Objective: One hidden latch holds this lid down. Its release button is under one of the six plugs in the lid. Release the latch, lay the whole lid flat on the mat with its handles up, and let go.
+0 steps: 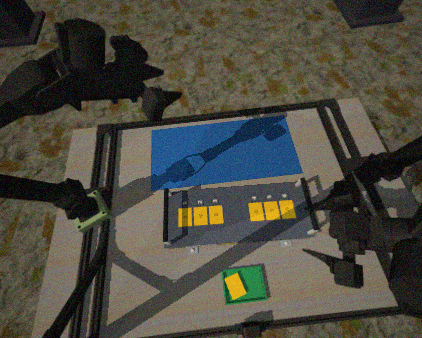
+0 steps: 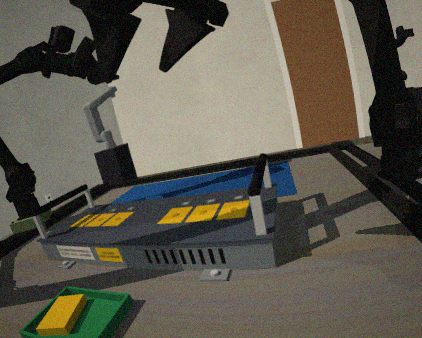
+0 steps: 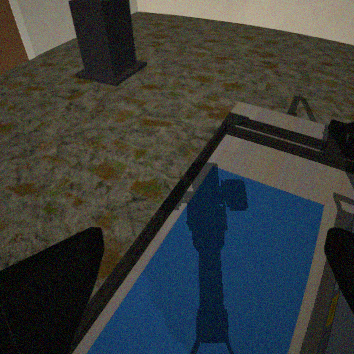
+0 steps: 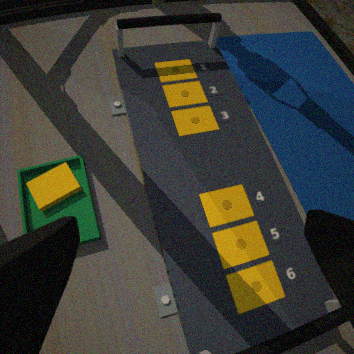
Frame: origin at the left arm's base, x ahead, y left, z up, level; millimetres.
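Where they show: left gripper, between the fingertips: (image 1: pixel 172 83) (image 2: pixel 116 74) (image 3: pixel 215 239); right gripper, between the fingertips: (image 1: pixel 304 228) (image 2: pixel 137 75) (image 4: pixel 193 225); left arm's base, origin of its link: (image 1: pixel 87 209) (image 2: pixel 30 214); right arm's base, origin of its link: (image 1: pixel 366 176) (image 2: pixel 400 176) (image 3: pixel 353 152).
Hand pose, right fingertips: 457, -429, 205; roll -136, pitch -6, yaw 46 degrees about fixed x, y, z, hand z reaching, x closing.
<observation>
Things, the pixels of their top centre, and the offset from my right fingertips, as dx, dy, dz. "spot": a spot on its surface instead. Level surfaces: height alone.
- dark grey lid, a spot on its surface: (image 4: pixel 200 160) (image 2: pixel 140 220) (image 1: pixel 236 217) spot: -65, +136, -209
- right end, a spot on its surface: (image 1: pixel 312 203) spot: +190, +37, -258
- blue mat, height of its surface: dz -256
- green tray, centre of its top: (image 4: pixel 55 201) (image 2: pixel 73 313) (image 1: pixel 243 284) -160, -31, -241
- tilted yellow block, centre of its top: (image 4: pixel 52 184) (image 2: pixel 60 310) (image 1: pixel 235 285) -182, -20, -241
The dark grey lid (image 1: pixel 235 212) (image 2: pixel 145 218) (image 4: pixel 200 160) lies flat on the grey housing (image 2: pixel 250 257). All six yellow plugs, numbered 1 to 6, sit in it. Black handles stand at its left end (image 1: pixel 166 215) (image 4: pixel 170 21) and right end (image 1: pixel 309 205). The latch and button are hidden. The blue mat (image 1: pixel 175 145) (image 2: pixel 285 180) (image 3: pixel 280 240) (image 4: pixel 300 55) lies behind the housing. My left gripper (image 1: pixel 172 83) (image 3: pixel 215 239) is open and empty, high beyond the mat's back left. My right gripper (image 1: pixel 306 229) (image 4: pixel 193 225) is open and empty, above the lid's right end.
A green tray (image 1: pixel 257 285) (image 2: pixel 105 315) (image 4: pixel 86 205) holding a tilted yellow block (image 1: pixel 235 286) (image 2: pixel 62 312) (image 4: pixel 54 184) lies in front of the housing. A pale green bracket (image 1: pixel 102 200) is at the left. Black rails border the table. Arm shadows cross the mat and lid.
</observation>
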